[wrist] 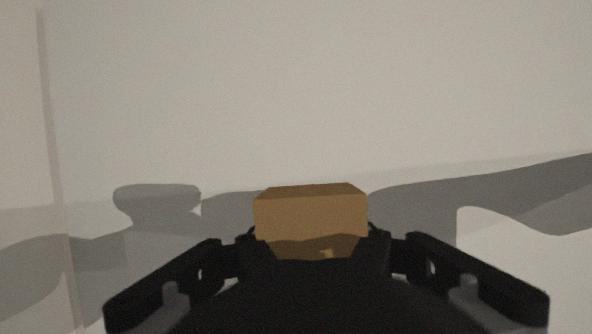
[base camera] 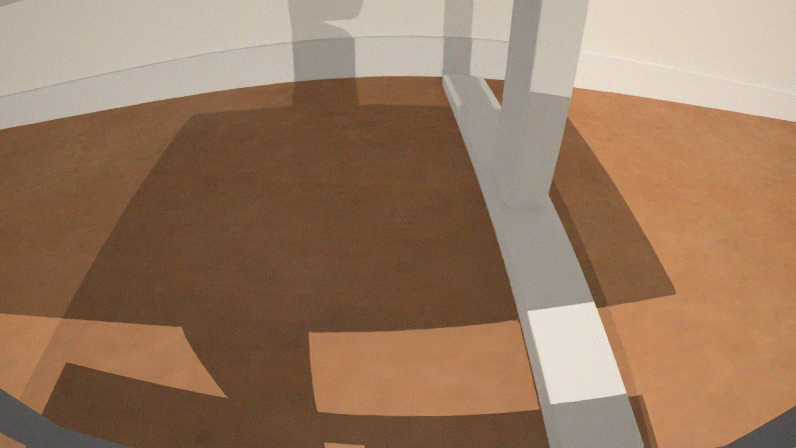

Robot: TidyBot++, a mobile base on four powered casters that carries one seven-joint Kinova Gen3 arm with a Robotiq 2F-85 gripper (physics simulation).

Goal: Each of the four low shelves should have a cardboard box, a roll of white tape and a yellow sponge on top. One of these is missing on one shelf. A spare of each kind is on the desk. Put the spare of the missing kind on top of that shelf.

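Frame: origin at the arm's base, x ahead, y down, z left, level; millimetres.
Where they show: gripper, fingertip midpoint: (wrist: 310,229).
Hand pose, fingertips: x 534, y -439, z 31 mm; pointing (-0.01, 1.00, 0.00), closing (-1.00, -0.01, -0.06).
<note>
Each offset is from my fingertips to the top centre of the thing. "*": to the spot under its first point. Level surfaces: height alone.
A brown cardboard box {dx -1, dy -50, dz +10 mm} (wrist: 310,217) shows in the middle of the wrist view. My gripper (wrist: 310,229) is shut on it, with one black finger at each side of the box; the lower part of the box is hidden behind the gripper body. The low shelves, the white tape and the yellow sponge do not show in either view. The gripper does not show in the base camera view.
In the base camera view a grey desk leg {* dx -49, dy +678, dz -175 mm} (base camera: 543,111) rises from a long floor foot (base camera: 545,256) right of the middle. A pale wall with a white baseboard (base camera: 401,55) stands behind. Shadows lie on the brown floor {dy +835 mm} (base camera: 278,222).
</note>
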